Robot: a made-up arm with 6 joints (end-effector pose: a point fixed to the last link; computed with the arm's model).
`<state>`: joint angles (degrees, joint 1 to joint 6).
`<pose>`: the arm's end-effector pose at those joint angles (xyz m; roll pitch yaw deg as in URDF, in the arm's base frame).
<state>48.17 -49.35 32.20 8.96 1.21 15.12</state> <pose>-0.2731 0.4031 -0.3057 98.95 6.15 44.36</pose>
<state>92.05 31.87 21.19 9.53 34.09 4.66</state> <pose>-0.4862 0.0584 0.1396 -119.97 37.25 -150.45</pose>
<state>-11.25 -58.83 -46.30 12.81 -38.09 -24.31</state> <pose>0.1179 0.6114 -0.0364 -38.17 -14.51 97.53</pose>
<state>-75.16 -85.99 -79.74 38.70 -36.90 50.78</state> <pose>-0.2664 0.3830 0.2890 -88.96 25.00 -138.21</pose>
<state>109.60 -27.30 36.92 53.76 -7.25 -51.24</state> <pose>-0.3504 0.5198 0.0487 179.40 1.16 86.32</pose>
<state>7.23 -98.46 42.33 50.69 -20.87 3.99</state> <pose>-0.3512 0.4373 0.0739 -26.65 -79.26 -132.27</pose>
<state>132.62 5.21 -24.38 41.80 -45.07 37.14</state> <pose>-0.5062 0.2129 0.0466 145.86 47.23 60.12</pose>
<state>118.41 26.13 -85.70 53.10 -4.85 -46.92</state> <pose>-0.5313 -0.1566 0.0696 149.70 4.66 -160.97</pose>
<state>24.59 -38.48 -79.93 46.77 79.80 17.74</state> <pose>-0.0130 0.2287 -0.3521 45.74 -17.27 -7.92</pose>
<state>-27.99 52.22 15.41 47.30 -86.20 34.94</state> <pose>-0.1673 0.1045 -0.2112 85.45 -20.88 127.11</pose>
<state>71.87 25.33 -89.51 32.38 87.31 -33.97</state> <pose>-0.2561 -0.2241 -0.2227 -63.41 40.60 -53.08</pose>
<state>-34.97 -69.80 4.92 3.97 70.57 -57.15</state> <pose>-0.2540 0.7035 -0.1587 71.44 11.53 90.81</pose>
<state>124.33 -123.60 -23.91 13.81 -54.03 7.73</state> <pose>0.0100 0.0662 -0.3899 13.43 -8.45 27.00</pose>
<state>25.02 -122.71 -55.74 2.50 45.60 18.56</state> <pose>0.2042 0.3642 -0.0381 125.26 -17.72 -72.25</pose>
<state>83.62 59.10 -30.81 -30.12 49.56 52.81</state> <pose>-0.1602 -0.1281 -0.0035 17.33 37.54 60.15</pose>
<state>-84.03 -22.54 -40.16 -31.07 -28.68 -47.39</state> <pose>-0.1048 0.4711 0.4290 -115.36 -49.38 117.89</pose>
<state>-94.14 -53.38 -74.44 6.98 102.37 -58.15</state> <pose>-0.2883 0.5957 0.3822 57.43 -67.64 85.80</pose>
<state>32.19 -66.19 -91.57 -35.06 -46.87 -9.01</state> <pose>0.1497 0.1569 0.0828 -80.01 -20.93 39.31</pose>
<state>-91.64 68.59 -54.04 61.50 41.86 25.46</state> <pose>0.1054 0.0517 0.1144 -49.26 -24.83 65.91</pose>
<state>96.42 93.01 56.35 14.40 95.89 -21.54</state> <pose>-0.1399 0.3377 0.2861 148.96 -74.99 -9.19</pose>
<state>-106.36 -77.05 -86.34 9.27 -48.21 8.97</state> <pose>-0.4181 0.2016 0.3240 -150.16 13.32 -175.79</pose>
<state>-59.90 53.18 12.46 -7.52 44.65 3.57</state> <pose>0.1755 0.0475 -0.0798 -19.66 -14.84 34.00</pose>
